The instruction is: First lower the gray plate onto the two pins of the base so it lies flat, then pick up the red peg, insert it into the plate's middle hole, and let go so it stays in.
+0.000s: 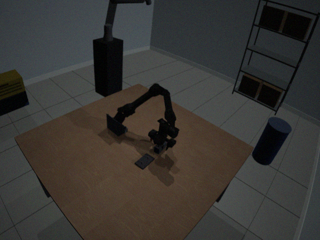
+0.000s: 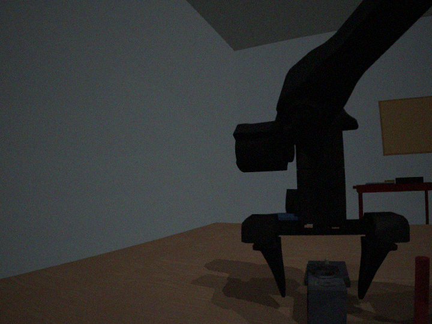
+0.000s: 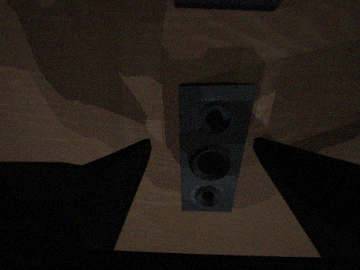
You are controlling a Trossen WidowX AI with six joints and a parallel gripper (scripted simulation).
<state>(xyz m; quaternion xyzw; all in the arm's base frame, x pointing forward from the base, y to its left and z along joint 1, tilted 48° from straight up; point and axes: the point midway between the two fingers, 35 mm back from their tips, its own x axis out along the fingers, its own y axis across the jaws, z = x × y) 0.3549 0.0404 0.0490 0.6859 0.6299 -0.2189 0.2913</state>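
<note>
Right now my gripper tip is 2 cm below the gray plate. Also, from my gripper tip: dark base (16 cm to the right, 1 cm below, 1 cm behind); then red peg (10 cm behind, 3 cm to the left, 2 cm above).
</note>
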